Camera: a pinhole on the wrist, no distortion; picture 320 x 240 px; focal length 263.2 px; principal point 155.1 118.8 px. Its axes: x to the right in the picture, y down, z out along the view. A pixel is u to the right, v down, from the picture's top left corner.
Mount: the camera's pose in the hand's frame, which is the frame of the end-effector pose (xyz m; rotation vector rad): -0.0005 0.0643 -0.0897 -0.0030 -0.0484 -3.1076
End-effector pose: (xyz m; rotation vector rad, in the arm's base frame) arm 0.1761 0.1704 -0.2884 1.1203 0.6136 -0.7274
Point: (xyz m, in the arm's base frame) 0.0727 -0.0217 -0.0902
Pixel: 299.2 187.9
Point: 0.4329 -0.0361 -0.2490
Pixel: 10.4 45.5
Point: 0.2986 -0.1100 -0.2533
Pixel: 80.2 144.3
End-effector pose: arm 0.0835 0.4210 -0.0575 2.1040 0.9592 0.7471
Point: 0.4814 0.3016 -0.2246
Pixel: 108.5 117.2
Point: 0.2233 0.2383 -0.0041
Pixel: outside the picture
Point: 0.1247 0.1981 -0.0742
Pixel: outside the picture
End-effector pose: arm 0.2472 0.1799 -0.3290 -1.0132 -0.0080 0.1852
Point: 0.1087 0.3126 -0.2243
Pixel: 278.9 185.4
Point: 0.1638 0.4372 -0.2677
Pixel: 189.7 103.9
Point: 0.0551 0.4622 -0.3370
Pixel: 262.3 34.1
